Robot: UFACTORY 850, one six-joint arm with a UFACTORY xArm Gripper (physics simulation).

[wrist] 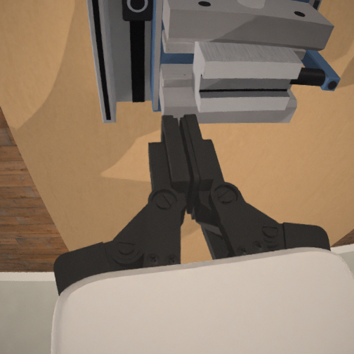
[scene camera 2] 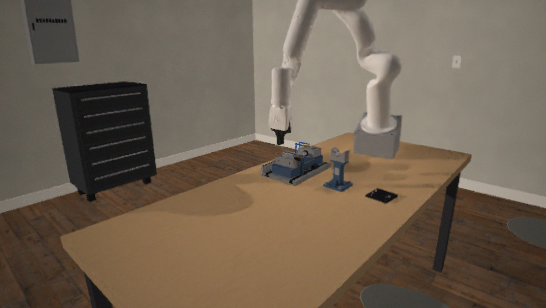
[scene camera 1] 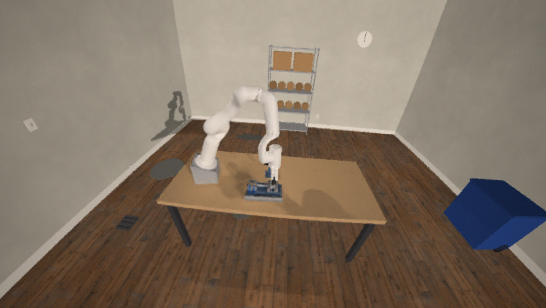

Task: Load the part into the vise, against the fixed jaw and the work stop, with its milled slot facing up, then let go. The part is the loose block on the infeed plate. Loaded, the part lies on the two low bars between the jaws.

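The grey part (wrist: 250, 69) lies between the vise jaws, its milled slot facing up. Its far side is close along the fixed jaw (wrist: 240, 117) (scene camera 2: 287, 160); no gap shows. The black pin of the work stop (wrist: 308, 76) meets its right end in the wrist view. A gap separates it from the moving jaw (wrist: 245, 33). The low bars (wrist: 175, 72) show left of the part; their contact beneath it is hidden. My gripper (wrist: 175, 135) (scene camera 2: 280, 141) (scene camera 1: 274, 180) is shut and empty, above the fixed-jaw end of the vise (scene camera 2: 285, 170) (scene camera 1: 262, 192).
The black infeed plate (scene camera 2: 381, 195) lies on the table (scene camera 2: 200, 240) (scene camera 1: 330, 195) with no block on it. A blue stand (scene camera 2: 338, 172) with a grey cradle stands beside the vise. A rail (wrist: 102, 60) runs along the vise's left side in the wrist view.
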